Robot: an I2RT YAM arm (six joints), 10 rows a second.
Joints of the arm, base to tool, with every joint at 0 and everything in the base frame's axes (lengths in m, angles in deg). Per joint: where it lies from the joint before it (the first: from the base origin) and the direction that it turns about. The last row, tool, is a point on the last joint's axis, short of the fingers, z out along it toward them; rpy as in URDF.
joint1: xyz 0 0 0.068 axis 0 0 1
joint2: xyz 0.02 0.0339 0.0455 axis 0 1 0
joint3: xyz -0.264 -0.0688 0 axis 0 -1 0
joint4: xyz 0.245 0.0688 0.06 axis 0 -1 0
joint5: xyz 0.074 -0.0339 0.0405 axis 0 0 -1
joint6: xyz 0.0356 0 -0.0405 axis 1 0 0
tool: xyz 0 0 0 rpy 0 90 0
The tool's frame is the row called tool.
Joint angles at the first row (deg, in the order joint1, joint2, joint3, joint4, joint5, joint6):
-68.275, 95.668, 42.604, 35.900, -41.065, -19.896
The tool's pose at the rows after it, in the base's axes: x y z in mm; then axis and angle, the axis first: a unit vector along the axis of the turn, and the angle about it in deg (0 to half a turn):
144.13 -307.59 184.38 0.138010 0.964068 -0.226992 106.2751
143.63 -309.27 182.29 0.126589 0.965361 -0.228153 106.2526
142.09 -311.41 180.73 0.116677 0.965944 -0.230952 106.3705
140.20 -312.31 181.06 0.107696 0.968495 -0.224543 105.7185
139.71 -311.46 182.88 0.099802 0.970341 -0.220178 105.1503
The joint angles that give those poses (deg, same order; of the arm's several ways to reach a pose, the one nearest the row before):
-68.970, 96.494, 42.710, 36.830, -42.709, -20.380
-69.212, 97.157, 42.903, 37.149, -43.529, -21.414
-69.637, 97.706, 43.173, 37.188, -44.269, -22.559
-70.109, 97.829, 43.330, 37.200, -45.927, -22.780
-70.215, 97.479, 43.306, 37.100, -47.006, -22.840

